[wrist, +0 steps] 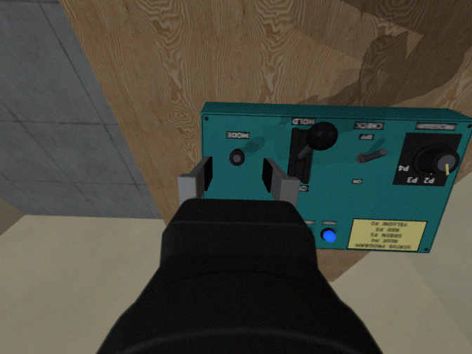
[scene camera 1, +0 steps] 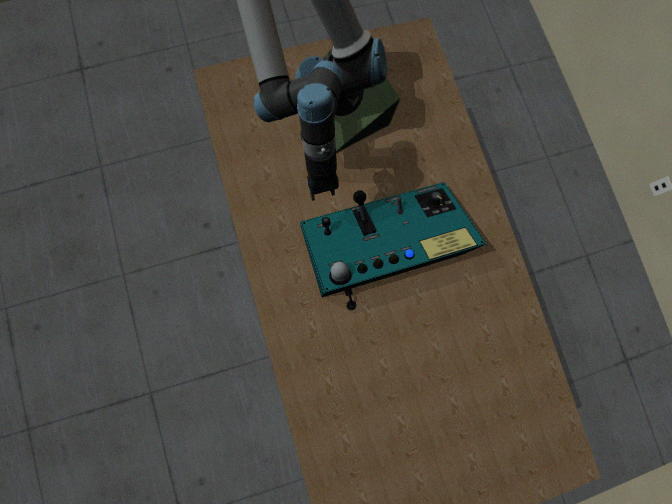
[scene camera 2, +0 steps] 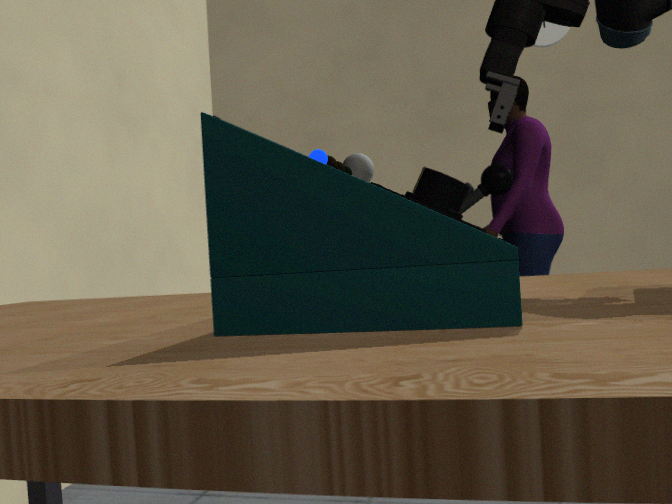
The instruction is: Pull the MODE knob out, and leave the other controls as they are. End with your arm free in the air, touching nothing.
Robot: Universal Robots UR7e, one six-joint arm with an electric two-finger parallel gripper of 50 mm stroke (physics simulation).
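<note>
The MODE knob [scene camera 1: 326,221] [wrist: 237,158] is a small black knob near a corner of the sloping teal panel [scene camera 1: 325,249] [scene camera 2: 325,244] [wrist: 330,205]. In scene camera 1 its head stands off the panel on a thin stem above a dark base. It does not show in scene camera 2. My gripper [scene camera 1: 322,195] [scene camera 2: 495,122] [wrist: 237,167] is open and empty, in the air above the panel's low edge and apart from the knob. In the wrist view the knob shows beyond the gap between the fingers.
Beside the knob stand the ball-topped HOLD/CYCLE lever [scene camera 1: 359,196] [scene camera 2: 497,179] [wrist: 322,136], the CHECK toggle [scene camera 1: 399,206] [wrist: 374,156] and the PROGRAM dial [scene camera 1: 437,197] [wrist: 445,162]. A white dome [scene camera 1: 340,272] [scene camera 2: 358,167] and a lit blue lamp [scene camera 1: 409,253] [scene camera 2: 318,157] [wrist: 329,236] sit toward the high edge.
</note>
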